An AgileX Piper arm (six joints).
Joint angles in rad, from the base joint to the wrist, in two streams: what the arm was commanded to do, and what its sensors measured. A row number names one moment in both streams.
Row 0, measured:
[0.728, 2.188, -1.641, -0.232, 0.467, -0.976]
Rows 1 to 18, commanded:
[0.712, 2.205, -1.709, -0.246, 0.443, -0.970]
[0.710, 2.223, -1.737, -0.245, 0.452, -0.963]
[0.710, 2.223, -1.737, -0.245, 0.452, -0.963]
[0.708, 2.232, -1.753, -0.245, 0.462, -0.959]
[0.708, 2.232, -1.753, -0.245, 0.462, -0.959]
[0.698, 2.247, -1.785, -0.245, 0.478, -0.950]
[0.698, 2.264, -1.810, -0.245, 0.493, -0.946]
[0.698, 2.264, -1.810, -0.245, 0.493, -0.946]
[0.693, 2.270, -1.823, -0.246, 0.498, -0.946]
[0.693, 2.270, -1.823, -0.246, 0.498, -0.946]
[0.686, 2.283, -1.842, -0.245, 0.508, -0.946]
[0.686, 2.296, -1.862, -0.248, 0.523, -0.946]
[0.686, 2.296, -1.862, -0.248, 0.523, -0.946]
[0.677, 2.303, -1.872, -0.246, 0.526, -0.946]
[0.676, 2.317, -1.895, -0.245, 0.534, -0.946]
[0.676, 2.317, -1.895, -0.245, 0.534, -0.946]
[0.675, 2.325, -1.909, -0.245, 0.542, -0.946]
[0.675, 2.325, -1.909, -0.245, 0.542, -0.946]
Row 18, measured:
[0.683, 2.322, -1.864, -0.231, 0.575, -0.947]
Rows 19 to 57, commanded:
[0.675, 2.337, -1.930, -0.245, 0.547, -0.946]
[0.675, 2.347, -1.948, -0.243, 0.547, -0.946]
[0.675, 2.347, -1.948, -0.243, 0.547, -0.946]
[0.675, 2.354, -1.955, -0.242, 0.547, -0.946]
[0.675, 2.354, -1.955, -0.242, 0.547, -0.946]
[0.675, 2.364, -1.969, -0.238, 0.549, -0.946]
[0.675, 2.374, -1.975, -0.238, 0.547, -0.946]
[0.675, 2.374, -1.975, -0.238, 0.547, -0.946]
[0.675, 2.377, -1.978, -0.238, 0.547, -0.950]
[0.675, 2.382, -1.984, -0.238, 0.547, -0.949]
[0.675, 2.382, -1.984, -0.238, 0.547, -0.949]
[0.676, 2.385, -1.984, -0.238, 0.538, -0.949]
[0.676, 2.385, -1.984, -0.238, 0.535, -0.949]
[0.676, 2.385, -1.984, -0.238, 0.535, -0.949]
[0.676, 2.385, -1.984, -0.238, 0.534, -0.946]
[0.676, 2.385, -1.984, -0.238, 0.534, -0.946]
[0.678, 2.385, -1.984, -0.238, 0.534, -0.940]
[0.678, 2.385, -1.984, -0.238, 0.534, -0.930]
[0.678, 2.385, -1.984, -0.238, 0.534, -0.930]
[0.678, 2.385, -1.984, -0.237, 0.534, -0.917]
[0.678, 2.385, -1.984, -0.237, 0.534, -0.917]
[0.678, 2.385, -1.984, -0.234, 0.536, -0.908]
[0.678, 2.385, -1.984, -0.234, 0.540, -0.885]
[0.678, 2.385, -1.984, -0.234, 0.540, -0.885]
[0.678, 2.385, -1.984, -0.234, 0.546, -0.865]
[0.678, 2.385, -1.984, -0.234, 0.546, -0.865]
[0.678, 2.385, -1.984, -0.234, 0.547, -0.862]
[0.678, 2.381, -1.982, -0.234, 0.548, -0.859]
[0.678, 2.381, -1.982, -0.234, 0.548, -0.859]
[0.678, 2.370, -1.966, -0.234, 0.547, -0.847]
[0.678, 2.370, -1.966, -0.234, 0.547, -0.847]
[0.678, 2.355, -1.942, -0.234, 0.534, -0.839]
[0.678, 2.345, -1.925, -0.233, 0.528, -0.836]
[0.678, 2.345, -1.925, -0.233, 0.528, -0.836]
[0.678, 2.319, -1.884, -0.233, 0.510, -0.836]
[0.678, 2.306, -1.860, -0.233, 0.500, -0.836]
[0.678, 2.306, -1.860, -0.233, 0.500, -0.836]
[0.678, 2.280, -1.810, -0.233, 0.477, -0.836]
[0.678, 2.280, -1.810, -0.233, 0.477, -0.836]
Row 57, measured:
[0.678, 2.323, -1.865, -0.232, 0.513, -0.843]
